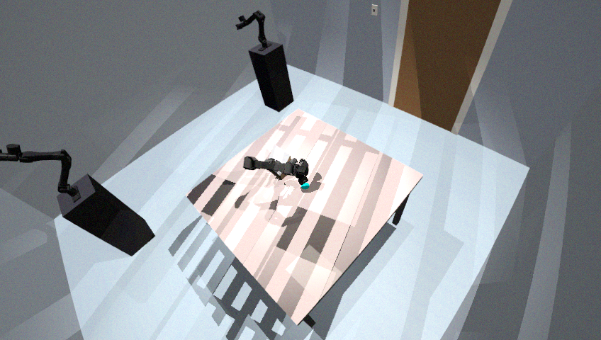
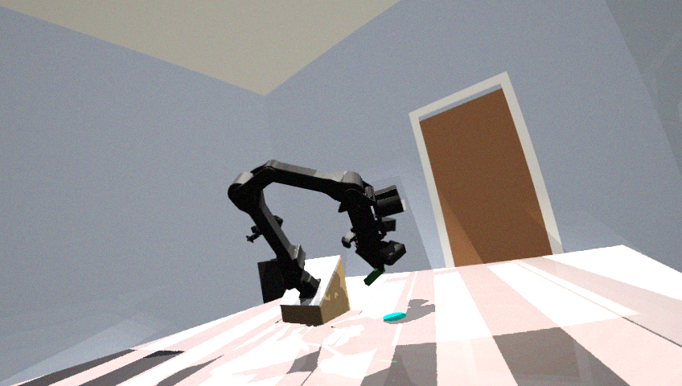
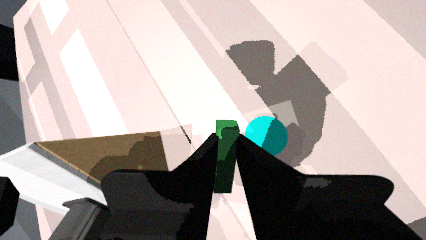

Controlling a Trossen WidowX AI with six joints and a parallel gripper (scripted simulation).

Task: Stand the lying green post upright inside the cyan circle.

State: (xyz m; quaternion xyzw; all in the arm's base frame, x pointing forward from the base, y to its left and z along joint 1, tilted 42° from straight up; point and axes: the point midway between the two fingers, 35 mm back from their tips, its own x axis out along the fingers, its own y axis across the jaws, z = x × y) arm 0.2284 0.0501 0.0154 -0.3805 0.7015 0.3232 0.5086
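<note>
My gripper tip is 3 cm short of the cyan circle, 2 cm to the left of it and 12 cm above it. From my gripper tip the other things lie so: green post: 1 cm behind, 2 cm to the right, 1 cm below.
</note>
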